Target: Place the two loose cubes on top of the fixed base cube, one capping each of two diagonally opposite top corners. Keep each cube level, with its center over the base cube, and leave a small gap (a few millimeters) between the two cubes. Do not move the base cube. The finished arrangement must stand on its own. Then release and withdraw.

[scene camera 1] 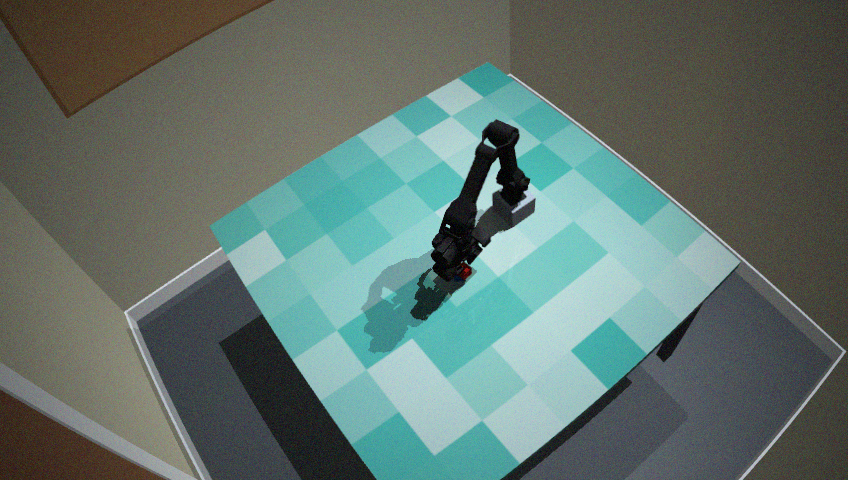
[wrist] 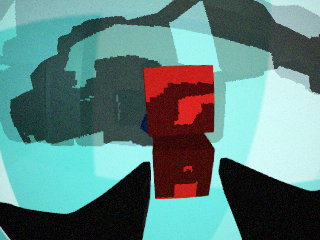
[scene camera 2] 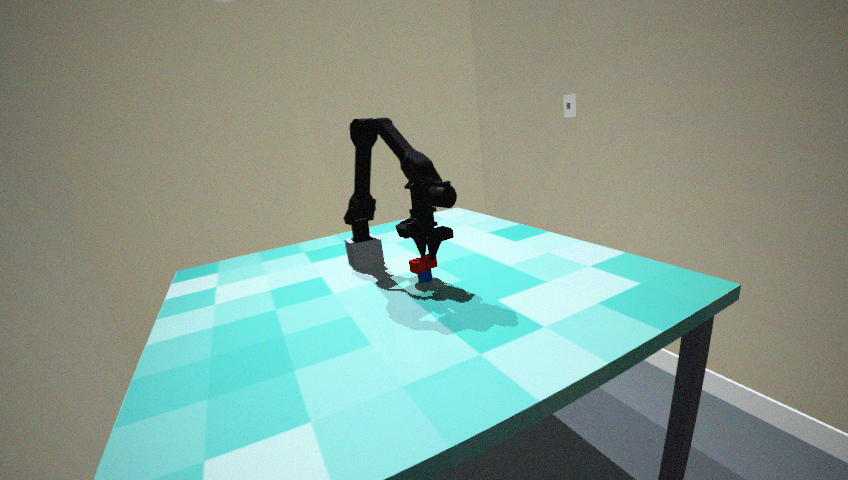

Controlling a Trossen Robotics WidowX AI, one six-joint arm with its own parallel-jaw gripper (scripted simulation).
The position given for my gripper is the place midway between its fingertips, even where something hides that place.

I see my gripper (scene camera 2: 427,258), a red cube (wrist: 180,100) and a red cube (wrist: 182,165).
My gripper shows as well in scene camera 1 (scene camera 1: 463,268) and in the wrist view (wrist: 185,167).
